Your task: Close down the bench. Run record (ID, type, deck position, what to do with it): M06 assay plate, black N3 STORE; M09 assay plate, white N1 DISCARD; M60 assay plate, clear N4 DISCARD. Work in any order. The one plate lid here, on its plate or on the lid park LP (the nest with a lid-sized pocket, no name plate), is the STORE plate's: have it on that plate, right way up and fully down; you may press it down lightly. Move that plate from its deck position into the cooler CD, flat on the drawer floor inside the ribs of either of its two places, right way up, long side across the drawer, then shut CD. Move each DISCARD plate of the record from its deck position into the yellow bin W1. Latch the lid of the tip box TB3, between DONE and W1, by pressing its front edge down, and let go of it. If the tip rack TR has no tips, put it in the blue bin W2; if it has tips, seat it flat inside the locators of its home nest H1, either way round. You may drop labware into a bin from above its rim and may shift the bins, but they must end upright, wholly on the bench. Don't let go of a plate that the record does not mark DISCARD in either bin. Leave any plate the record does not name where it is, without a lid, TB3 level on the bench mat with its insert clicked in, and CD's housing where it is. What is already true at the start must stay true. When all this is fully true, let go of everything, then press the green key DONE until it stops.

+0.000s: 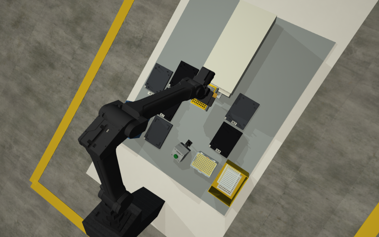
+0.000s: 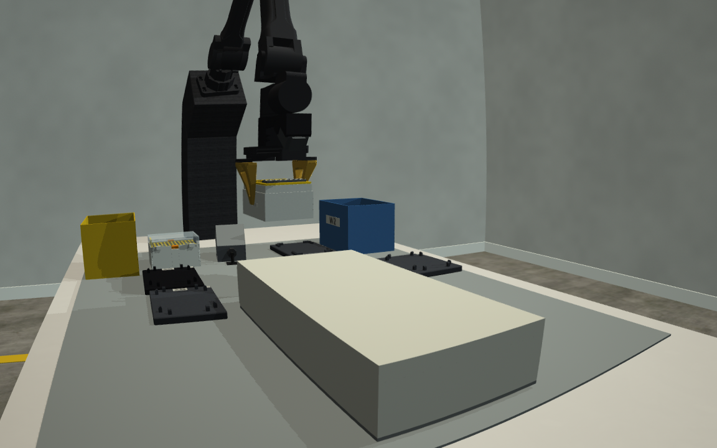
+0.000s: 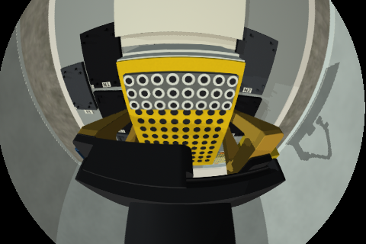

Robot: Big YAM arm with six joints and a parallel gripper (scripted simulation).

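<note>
The home nest H1 lies 20 mm ahead of my hand, 340 mm to the left of it and 160 mm below it. Also, from my hand: clear plate lid 150 mm ahead, 30 mm to the right, 140 mm below; then yellow tip rack 10 mm behind, 10 mm above; then black plate 150 mm ahead, 30 mm to the right, 150 mm below.
</note>
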